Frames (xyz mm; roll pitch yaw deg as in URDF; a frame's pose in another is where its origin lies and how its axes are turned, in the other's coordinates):
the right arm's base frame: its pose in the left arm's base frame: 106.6 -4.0 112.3 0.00 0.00 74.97
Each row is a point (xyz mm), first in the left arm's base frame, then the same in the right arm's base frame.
Working: the left arm's base frame: its pose in the right arm's base frame: -23.8 104.0 -112.3 0.00 0.00 -74.97

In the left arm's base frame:
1: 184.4 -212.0 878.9
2: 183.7 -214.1 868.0
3: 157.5 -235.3 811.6
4: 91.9 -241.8 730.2
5: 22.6 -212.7 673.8
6: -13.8 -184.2 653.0
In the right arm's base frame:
1: -180.7 -129.1 766.6
2: -182.9 -128.9 755.7
3: -210.2 -109.1 699.3
4: -233.5 -47.5 617.9
5: -223.3 27.0 561.5
6: -205.3 69.6 540.7

